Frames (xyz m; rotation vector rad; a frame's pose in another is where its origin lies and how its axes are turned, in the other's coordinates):
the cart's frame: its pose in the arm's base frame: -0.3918 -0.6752 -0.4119 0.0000 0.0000 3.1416
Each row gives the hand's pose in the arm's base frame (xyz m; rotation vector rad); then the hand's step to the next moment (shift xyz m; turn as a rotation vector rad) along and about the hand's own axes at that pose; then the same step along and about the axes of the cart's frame.
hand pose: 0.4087 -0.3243 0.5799 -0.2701 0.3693 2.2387
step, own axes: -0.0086 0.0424 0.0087 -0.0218 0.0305 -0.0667
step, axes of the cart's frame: 0.0279 0.0290 0.0181 0.0051 0.0575 -0.0502
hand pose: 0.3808 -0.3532 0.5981 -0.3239 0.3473 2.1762
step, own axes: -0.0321 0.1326 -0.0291 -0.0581 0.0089 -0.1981
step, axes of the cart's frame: 0.0859 0.1099 0.0016 -0.0471 0.1193 -0.1620
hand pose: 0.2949 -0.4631 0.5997 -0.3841 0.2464 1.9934
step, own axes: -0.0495 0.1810 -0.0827 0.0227 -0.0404 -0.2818
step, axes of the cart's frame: 0.1297 0.1481 -0.0575 -0.0721 0.0588 -0.2700
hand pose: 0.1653 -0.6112 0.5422 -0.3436 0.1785 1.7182
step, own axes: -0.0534 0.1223 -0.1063 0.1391 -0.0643 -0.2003
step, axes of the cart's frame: 0.0989 0.1044 -0.0918 -0.0685 -0.0794 -0.2294
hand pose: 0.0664 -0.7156 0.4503 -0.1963 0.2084 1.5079
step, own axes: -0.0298 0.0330 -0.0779 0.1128 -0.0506 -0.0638
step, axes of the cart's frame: 0.0356 0.0470 -0.0676 -0.0554 -0.0898 -0.0907
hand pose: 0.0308 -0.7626 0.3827 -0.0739 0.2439 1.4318
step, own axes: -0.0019 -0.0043 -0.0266 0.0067 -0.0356 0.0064
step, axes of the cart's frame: -0.0008 0.0077 -0.0259 -0.0367 -0.0027 0.0014
